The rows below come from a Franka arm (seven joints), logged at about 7 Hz.
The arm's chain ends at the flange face. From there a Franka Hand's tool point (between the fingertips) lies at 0.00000 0.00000 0.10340 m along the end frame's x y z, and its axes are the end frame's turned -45 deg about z.
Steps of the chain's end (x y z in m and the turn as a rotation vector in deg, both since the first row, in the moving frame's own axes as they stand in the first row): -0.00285 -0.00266 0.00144 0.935 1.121 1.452; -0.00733 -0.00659 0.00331 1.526 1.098 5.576; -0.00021 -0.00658 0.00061 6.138 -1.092 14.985; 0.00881 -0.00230 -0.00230 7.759 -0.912 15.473; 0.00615 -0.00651 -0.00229 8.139 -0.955 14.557; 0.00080 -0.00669 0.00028 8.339 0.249 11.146
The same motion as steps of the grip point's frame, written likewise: 0.00249 -0.00363 0.00141 -0.132 1.454 1.452; 0.00285 -0.01023 0.00325 0.303 1.855 5.576; 0.01206 -0.01307 0.00000 5.112 3.568 14.985; 0.01794 -0.00512 -0.00325 6.131 4.842 15.473; 0.01945 -0.01054 -0.00334 6.430 5.080 14.557; 0.01715 -0.01333 -0.00081 5.720 6.073 11.146
